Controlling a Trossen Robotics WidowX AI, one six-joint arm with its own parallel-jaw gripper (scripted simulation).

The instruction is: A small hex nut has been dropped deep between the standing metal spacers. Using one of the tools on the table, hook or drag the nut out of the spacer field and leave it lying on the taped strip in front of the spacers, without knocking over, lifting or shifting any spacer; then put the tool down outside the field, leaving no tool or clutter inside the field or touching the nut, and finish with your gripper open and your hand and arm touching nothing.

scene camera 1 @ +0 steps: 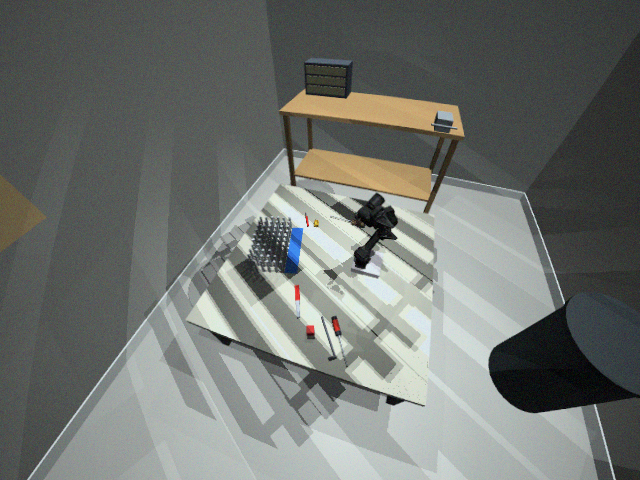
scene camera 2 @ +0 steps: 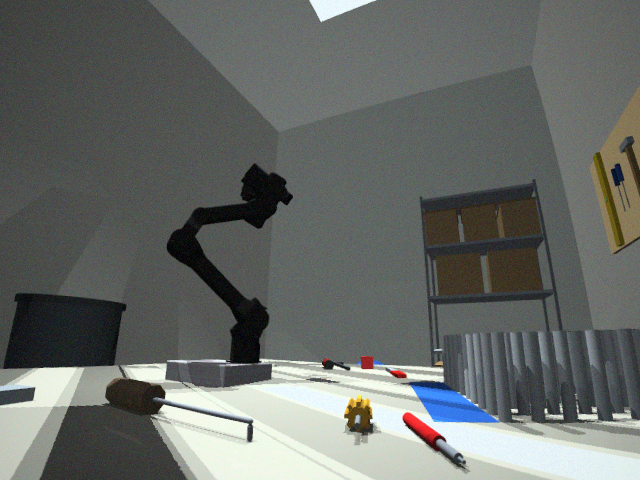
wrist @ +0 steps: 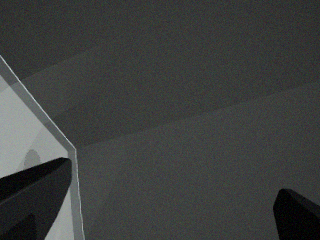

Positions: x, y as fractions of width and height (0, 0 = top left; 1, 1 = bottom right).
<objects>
A wooden-handled hook (scene camera 2: 0.23, 0.83): 49 cm from the lens. A yellow gear (scene camera 2: 0.56, 0.86): 41 cm from the lens. A blue taped strip (scene camera 2: 0.69, 0.84): 58 cm from the lens. The marked spots on the wooden-handled hook and the blue taped strip are 43 cm apart.
</objects>
